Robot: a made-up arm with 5 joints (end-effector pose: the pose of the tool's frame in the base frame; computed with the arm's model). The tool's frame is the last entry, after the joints.
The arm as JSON. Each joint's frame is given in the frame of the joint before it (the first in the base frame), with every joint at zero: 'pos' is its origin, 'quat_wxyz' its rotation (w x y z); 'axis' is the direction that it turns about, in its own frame. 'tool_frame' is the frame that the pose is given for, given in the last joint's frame.
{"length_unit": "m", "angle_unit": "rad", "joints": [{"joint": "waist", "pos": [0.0, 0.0, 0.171], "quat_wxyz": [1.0, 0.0, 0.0, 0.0], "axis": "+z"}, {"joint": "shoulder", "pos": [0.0, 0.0, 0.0], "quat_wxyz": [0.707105, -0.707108, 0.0, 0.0], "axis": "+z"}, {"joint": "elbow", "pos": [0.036, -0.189, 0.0], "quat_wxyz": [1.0, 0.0, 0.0, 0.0], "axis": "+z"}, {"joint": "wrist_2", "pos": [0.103, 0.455, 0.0], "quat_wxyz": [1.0, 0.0, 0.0, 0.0], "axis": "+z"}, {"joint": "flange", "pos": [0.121, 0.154, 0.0], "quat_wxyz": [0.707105, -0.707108, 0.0, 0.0], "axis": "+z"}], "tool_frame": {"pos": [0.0, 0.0, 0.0], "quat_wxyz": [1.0, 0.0, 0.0, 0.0]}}
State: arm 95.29 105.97 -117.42 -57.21 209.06
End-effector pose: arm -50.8 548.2 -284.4 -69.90 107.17 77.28
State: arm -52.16 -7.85 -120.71 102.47 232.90
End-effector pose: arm 293.1 -377.4 642.2 122.15 93.63 0.23
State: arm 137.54 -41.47 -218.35 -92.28 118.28
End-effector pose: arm 343.5 -314.3 146.3 171.17 29.04 7.37
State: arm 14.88 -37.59 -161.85 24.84 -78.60
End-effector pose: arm -426.5 -113.3 902.2 4.42 4.70 116.18
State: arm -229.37 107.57 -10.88 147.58 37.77
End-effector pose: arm 135.7 -158.1 206.2 -44.37 -46.64 -10.36
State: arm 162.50 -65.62 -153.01 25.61 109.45
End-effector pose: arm 643.2 -202.8 695.7 13.00 6.49 91.52
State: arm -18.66 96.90 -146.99 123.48 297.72
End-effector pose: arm 459.9 -155.3 -260.3 -108.52 -43.43 66.27
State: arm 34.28 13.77 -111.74 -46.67 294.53
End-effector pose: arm 418.7 285.4 706.7 30.44 36.11 142.71
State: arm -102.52 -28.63 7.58 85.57 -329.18
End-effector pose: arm -24.6 -110.9 -209.0 -50.62 117.36 65.39
